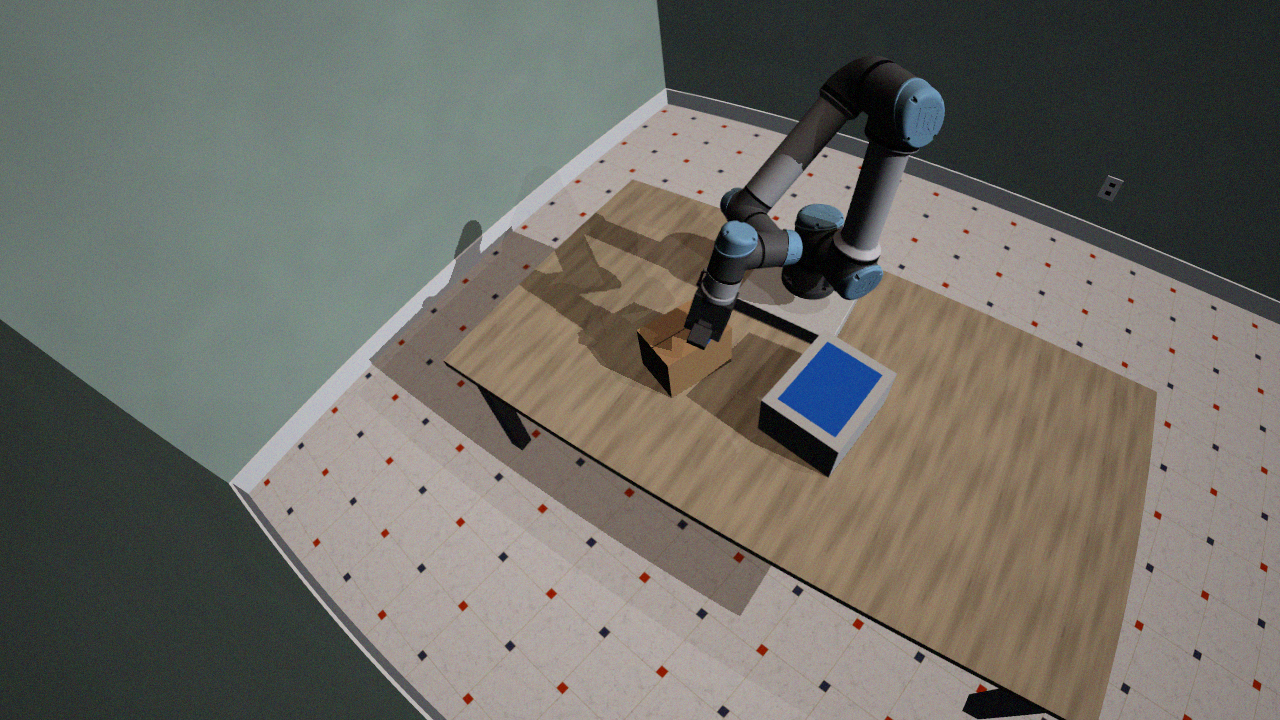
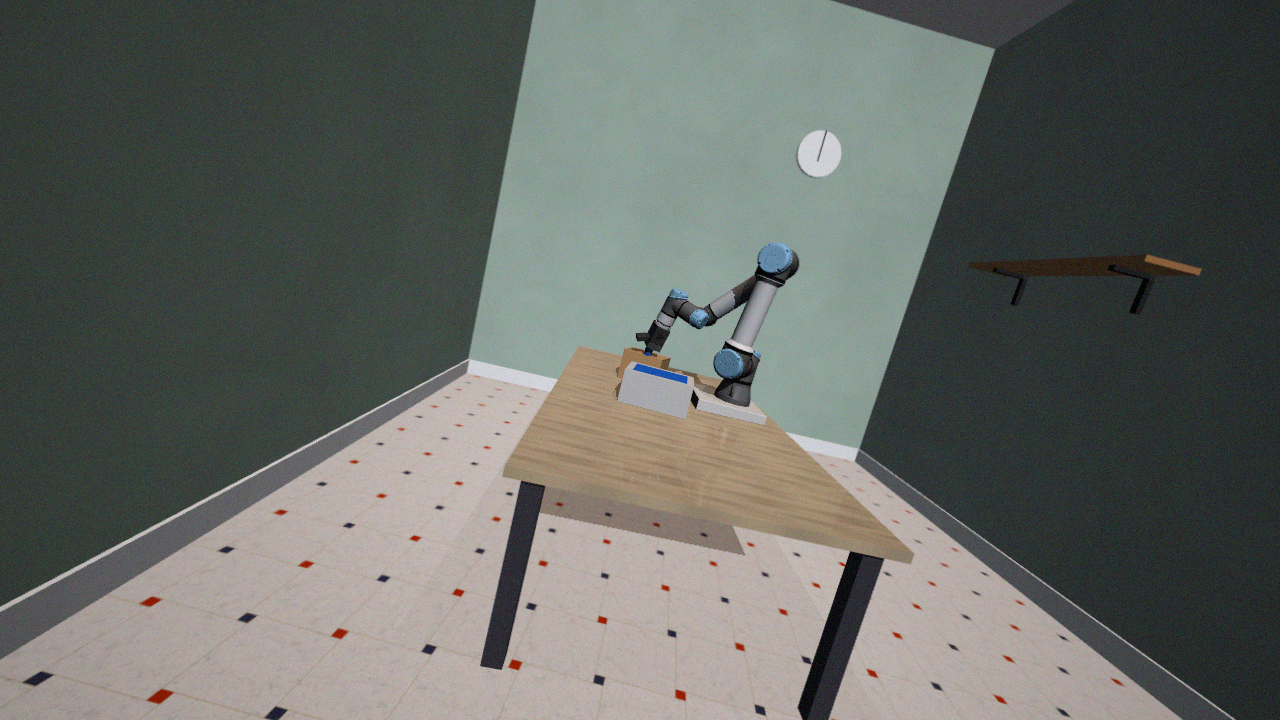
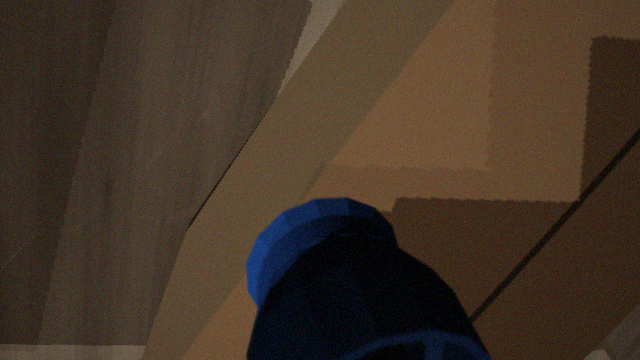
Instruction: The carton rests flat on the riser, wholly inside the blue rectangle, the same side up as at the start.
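Where they show: hand at its tool point: (image 2: pixel 646 355) (image 3: pixel 346 243); arm's base at its link origin: (image 1: pixel 808 279) (image 2: pixel 731 399).
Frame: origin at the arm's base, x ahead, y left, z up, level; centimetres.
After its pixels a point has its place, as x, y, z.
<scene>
A brown cardboard carton (image 1: pixel 695 366) {38.8, -18.5, 2.6} (image 2: pixel 637 359) {38.9, -18.6, 5.9} (image 3: pixel 425 121) {38.5, -19.7, 8.7} is on the wooden table (image 1: pixel 985 502) {48.0, 54.5, -4.2} (image 2: pixel 680 465) {46.3, 70.4, -4.3}, left of the riser and in the arm's shadow. My suction cup (image 1: pixel 696 340) {35.6, -18.4, 8.4} (image 2: pixel 646 350) (image 3: pixel 313 232) presses on the carton's top, near its taped seam, and is shut on it. I cannot tell whether the carton's underside is touching the table. The grey riser (image 1: pixel 805 436) {50.2, 10.5, 5.5} (image 2: pixel 652 396) {41.9, 22.1, 0.7} stands to the right, with the blue rectangle (image 1: pixel 832 387) {37.8, 13.2, 7.7} (image 2: pixel 666 375) {36.3, 15.3, 7.7} on its top; nothing lies on it.
The arm's base (image 1: pixel 819 277) {5.1, 3.2, 6.7} (image 2: pixel 736 389) {2.3, 6.0, 5.9} stands at the table's back edge, behind the carton and the riser. The table's left edge is close to the carton. A wall shelf (image 2: pixel 1087 266) hangs far off to the right.
</scene>
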